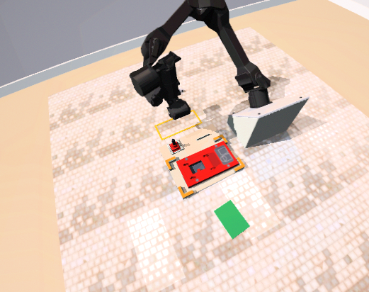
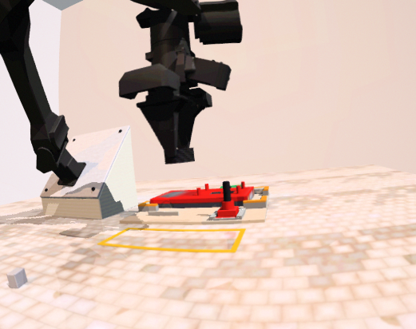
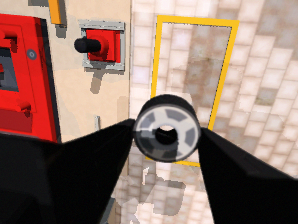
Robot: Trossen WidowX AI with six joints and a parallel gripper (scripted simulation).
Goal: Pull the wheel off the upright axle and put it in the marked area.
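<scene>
Right now the axle is 4 cm ahead of my gripper tip, 8 cm to the left of it and 7 cm below it. Round my gripper tip: wheel (right at my gripper tip); then green patch (6 cm behind, 40 cm to the left, 11 cm below); then small grey cube (9 cm behind, 21 cm to the right, 10 cm below).
</scene>
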